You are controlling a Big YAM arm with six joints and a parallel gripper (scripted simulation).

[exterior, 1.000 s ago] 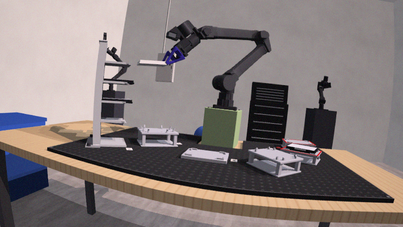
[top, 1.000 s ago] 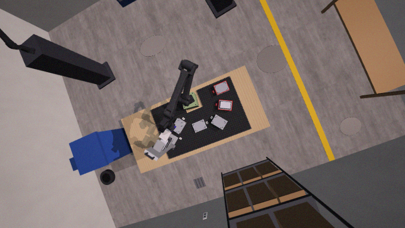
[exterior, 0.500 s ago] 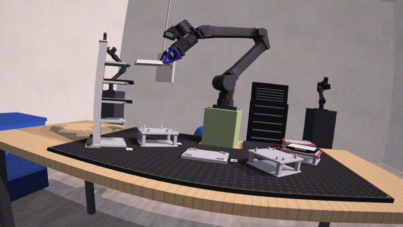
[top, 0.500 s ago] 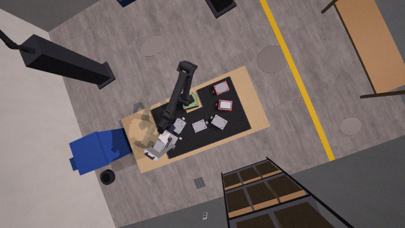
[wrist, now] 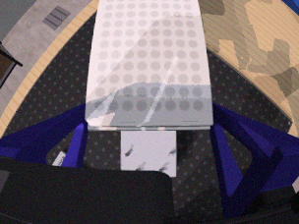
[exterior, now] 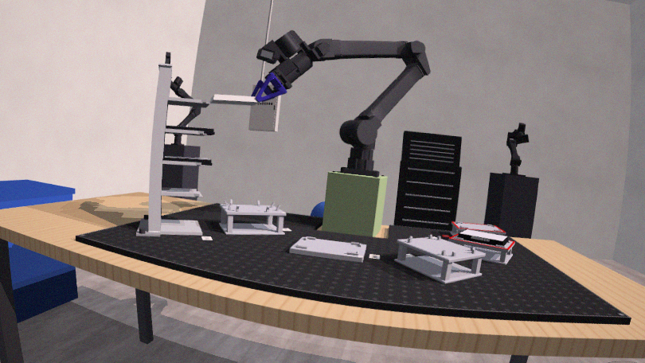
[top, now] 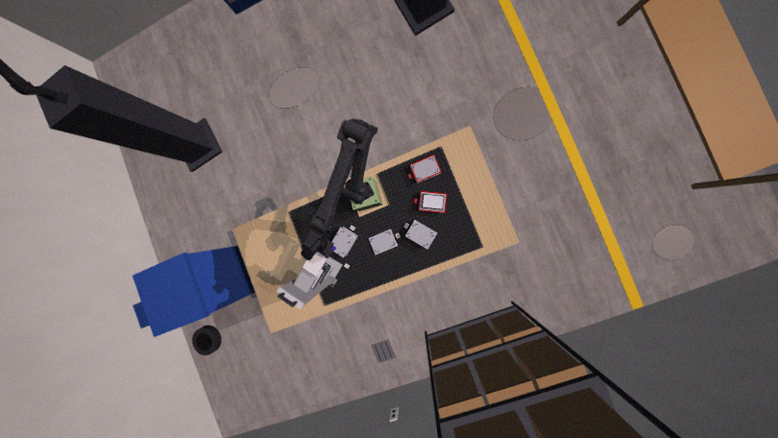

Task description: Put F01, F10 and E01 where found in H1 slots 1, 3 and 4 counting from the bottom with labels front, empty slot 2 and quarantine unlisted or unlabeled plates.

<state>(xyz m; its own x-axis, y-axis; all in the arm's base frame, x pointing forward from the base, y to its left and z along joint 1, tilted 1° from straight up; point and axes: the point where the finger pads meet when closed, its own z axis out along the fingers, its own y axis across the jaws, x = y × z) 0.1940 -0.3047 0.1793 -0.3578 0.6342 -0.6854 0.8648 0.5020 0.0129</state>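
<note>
My gripper is now 5 cm to the left of the white well plate, 3 cm short of it and 1 cm above it. From my hand the other things lie so: RG label (36 cm below, 10 cm to the left, 6 cm behind); plate hotel H1 (22 cm to the right, 15 cm below, 13 cm ahead); regrip nest RG (30 cm below, 1 cm to the left, 1 cm behind).
</note>
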